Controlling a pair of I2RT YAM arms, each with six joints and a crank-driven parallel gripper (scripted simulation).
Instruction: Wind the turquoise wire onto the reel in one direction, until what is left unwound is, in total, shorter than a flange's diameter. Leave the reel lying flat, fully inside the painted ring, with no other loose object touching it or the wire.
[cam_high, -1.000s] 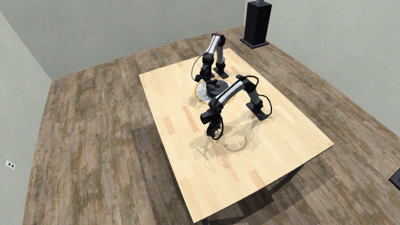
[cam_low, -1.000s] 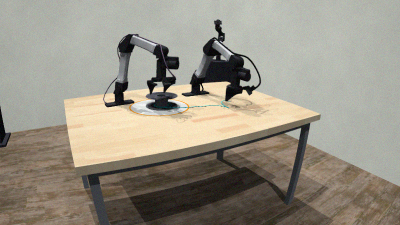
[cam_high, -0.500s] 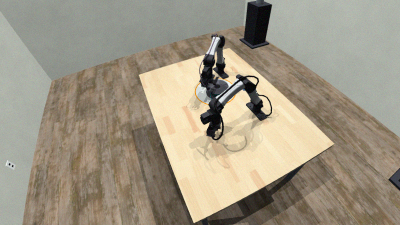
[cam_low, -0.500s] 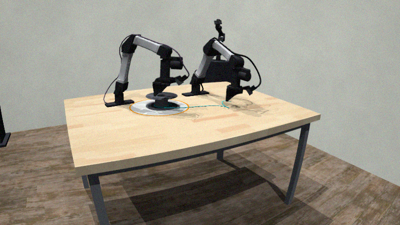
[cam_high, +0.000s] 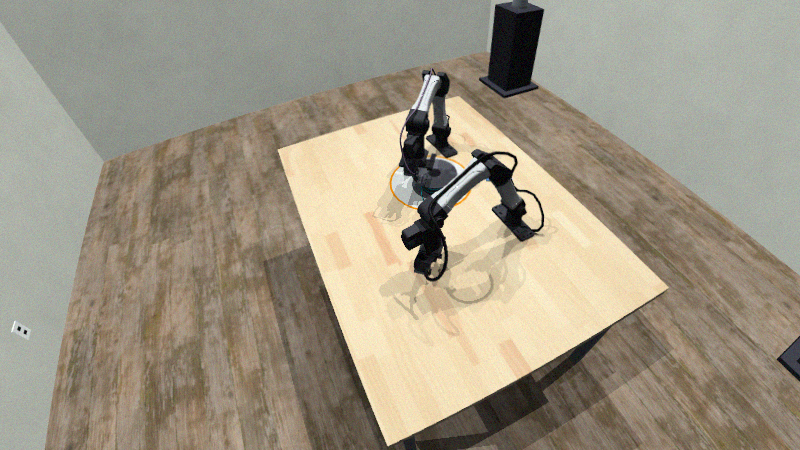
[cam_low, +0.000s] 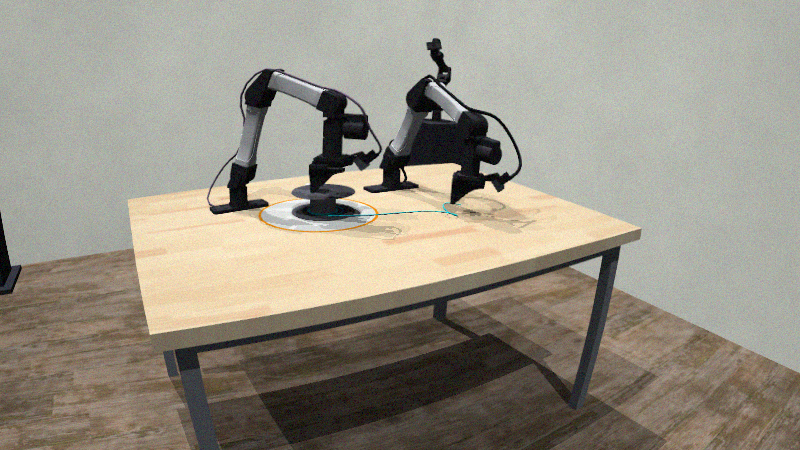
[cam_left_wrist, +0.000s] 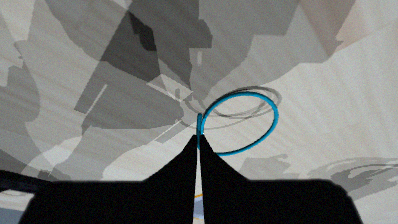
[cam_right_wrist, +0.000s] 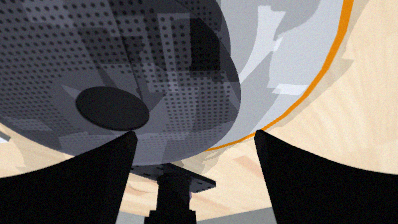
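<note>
The dark reel is 50 mm behind my right hand, 40 mm to the left of it and 60 mm below it. Also, from my right hand: orange painted ring (40 mm behind, 20 mm to the left, 90 mm below); card (330 mm behind, 130 mm to the left, 90 mm below).
</note>
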